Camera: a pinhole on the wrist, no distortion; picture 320 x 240 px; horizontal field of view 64.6 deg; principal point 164.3 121.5 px. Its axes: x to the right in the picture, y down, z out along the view. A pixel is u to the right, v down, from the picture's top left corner.
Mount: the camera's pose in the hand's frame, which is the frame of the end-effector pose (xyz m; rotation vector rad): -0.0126 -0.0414 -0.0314 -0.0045 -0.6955 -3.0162
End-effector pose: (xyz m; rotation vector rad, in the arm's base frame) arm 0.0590 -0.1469 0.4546 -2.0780 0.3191 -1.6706
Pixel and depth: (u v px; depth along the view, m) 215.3 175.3 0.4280
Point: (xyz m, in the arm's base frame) 0.4226 -0.0765 0.2769
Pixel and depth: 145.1 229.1 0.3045
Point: 0.3486 -0.0729 0.4292
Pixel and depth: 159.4 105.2 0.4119
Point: 0.3892 -0.2192 0.3150
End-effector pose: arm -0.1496 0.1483 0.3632 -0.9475 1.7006 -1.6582
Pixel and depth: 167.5 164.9 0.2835
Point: 0.0538 0.0169 0.3079
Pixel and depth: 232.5 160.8 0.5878
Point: 0.3734 -0.0323 0.1904
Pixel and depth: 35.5 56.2 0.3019
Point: -0.0793 -0.0845 0.1936
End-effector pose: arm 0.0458 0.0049 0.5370 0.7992 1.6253 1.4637
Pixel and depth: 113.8 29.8 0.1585
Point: 0.1087 0.0709 0.6132
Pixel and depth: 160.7 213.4 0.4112
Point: 0.3985 0.2011 0.5338
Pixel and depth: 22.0 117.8 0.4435
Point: 0.2377 0.4055 0.6641
